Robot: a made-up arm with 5 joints.
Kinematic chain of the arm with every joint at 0, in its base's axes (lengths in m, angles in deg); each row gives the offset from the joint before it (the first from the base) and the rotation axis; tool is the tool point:
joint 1: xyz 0 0 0.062 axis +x
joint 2: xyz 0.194 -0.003 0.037 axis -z
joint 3: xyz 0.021 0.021 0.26 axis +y
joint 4: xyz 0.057 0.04 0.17 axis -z
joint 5: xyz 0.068 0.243 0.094 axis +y
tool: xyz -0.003 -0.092 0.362
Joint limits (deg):
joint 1: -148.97..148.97
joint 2: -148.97..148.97
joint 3: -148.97..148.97
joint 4: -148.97..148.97
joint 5: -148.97..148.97
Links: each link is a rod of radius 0.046 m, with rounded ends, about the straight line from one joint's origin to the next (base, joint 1, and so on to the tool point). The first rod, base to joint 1, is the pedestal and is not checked.
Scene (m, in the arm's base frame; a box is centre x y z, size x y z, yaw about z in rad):
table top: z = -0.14
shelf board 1: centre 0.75 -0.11 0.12 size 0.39 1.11 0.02 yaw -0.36
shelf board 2: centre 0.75 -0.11 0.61 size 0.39 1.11 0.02 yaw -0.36
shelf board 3: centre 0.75 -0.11 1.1 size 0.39 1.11 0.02 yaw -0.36
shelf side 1: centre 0.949 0.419 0.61 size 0.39 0.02 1 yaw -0.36
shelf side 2: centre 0.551 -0.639 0.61 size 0.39 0.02 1 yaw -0.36
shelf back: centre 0.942 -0.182 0.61 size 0.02 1.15 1 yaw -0.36
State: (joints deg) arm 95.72 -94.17 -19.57 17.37 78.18
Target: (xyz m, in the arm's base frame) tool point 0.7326 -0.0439 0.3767
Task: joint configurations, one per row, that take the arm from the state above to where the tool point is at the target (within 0.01 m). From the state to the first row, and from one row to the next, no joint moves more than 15 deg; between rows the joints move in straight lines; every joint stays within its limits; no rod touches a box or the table.
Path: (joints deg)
1: 92.47 -85.53 -5.35 19.34 85.60
2: 89.23 -76.88 8.86 21.31 93.02
3: 85.98 -68.24 23.08 23.28 100.45
4: 82.74 -59.59 37.29 25.26 107.87
5: 79.49 -50.95 51.51 27.23 115.29
6: 73.05 -45.15 48.69 30.95 104.41
7: 66.61 -39.34 45.88 34.68 93.53
8: 60.17 -33.54 43.07 38.40 82.65

